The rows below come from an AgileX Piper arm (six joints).
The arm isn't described. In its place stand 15 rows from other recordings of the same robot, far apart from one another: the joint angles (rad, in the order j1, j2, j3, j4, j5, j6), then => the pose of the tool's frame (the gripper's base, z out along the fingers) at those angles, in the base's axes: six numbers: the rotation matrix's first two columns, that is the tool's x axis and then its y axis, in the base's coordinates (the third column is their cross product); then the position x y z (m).
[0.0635 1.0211 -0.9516 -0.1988 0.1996 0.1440] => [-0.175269 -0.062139 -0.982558 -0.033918 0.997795 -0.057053 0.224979 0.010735 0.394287]
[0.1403 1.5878 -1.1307 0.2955 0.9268 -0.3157] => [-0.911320 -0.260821 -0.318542 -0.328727 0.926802 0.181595 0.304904 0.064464 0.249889]
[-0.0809 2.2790 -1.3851 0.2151 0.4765 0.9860] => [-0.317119 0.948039 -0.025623 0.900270 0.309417 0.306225 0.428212 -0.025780 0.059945]
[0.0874 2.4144 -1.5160 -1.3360 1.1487 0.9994] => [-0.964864 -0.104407 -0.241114 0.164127 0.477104 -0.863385 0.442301 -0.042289 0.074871]
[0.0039 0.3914 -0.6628 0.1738 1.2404 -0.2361] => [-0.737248 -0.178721 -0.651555 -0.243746 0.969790 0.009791 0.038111 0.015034 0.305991]
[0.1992 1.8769 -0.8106 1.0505 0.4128 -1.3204] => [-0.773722 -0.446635 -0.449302 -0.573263 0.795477 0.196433 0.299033 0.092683 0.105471]
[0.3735 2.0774 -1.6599 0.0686 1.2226 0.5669] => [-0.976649 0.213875 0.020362 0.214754 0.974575 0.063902 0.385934 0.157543 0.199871]
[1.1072 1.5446 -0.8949 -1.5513 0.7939 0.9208] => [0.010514 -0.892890 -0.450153 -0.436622 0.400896 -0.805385 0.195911 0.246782 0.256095]
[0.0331 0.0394 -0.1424 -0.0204 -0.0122 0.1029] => [0.197481 0.088992 -0.976259 -0.049781 0.995496 0.080676 0.050524 0.001696 0.259997]
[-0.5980 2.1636 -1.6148 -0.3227 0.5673 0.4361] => [-0.587514 0.591617 -0.552102 0.734075 0.676758 -0.055964 0.381492 -0.278638 0.167945]
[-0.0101 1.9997 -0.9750 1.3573 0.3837 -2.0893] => [-0.502323 -0.628100 -0.594275 -0.713463 0.689357 -0.125525 0.363117 0.029627 0.102358]
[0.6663 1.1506 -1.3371 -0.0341 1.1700 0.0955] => [-0.661249 -0.415521 -0.624574 -0.549930 0.834779 0.026854 0.168693 0.129001 0.414506]
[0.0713 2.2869 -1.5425 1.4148 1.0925 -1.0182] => [-0.910805 0.041640 -0.410732 -0.351238 0.444664 0.823957 0.445123 0.111802 0.139383]
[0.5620 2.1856 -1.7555 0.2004 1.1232 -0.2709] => [-0.728138 -0.670347 -0.143005 -0.685428 0.711484 0.154852 0.370426 0.252570 0.178859]
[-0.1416 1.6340 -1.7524 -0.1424 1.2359 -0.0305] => [-0.860862 0.045133 -0.506834 0.142197 0.977713 -0.154458 0.338840 -0.060624 0.397936]
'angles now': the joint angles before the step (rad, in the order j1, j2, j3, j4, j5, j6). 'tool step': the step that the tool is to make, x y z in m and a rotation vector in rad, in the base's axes. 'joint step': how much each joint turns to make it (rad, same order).
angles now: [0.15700 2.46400 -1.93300 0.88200 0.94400 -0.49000]
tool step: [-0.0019 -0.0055 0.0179 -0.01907 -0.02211 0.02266]
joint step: [-0.00903 -0.03895 0.00009 -0.03493 0.02793 0.00285]
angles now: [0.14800 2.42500 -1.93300 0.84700 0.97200 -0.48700]
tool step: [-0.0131 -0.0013 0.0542 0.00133 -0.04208 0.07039]
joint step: [-0.00199 -0.11322 0.00036 -0.03395 0.09690 0.00889]
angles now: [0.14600 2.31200 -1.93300 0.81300 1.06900 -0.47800]
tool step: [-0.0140 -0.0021 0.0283 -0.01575 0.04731 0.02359]
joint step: [-0.00007 -0.06522 0.00037 -0.04695 0.09494 0.07383]
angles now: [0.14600 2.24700 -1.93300 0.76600 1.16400 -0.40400]
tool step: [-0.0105 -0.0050 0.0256 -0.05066 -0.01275 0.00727]
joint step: [-0.00007 -0.06307 0.00007 -0.06900 0.04104 0.04395]
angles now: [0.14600 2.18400 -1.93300 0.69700 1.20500 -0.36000]
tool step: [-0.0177 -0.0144 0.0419 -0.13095 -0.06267 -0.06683]
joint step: [0.00012 -0.12110 0.01898 -0.16906 0.00104 0.10817]
